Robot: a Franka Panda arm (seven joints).
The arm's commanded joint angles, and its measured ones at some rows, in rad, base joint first. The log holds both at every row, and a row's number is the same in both.
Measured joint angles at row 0:
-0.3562, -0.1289, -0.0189, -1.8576, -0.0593, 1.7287, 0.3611
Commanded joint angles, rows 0 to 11:
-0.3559, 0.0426, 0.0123, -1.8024, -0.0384, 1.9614, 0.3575
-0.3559, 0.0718, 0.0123, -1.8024, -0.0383, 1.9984, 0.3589
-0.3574, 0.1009, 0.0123, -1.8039, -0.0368, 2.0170, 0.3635
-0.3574, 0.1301, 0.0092, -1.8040, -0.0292, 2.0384, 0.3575
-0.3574, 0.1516, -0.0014, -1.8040, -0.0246, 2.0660, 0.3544
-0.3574, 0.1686, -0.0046, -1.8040, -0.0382, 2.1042, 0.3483
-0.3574, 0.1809, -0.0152, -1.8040, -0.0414, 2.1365, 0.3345
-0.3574, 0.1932, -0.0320, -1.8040, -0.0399, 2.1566, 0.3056
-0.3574, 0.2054, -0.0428, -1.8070, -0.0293, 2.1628, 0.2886
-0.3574, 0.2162, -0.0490, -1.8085, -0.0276, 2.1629, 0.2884
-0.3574, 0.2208, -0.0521, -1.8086, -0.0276, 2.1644, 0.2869
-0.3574, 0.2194, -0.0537, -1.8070, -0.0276, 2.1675, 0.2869
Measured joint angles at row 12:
-0.3562, 0.2055, -0.0448, -1.8240, -0.0423, 2.1545, 0.3111
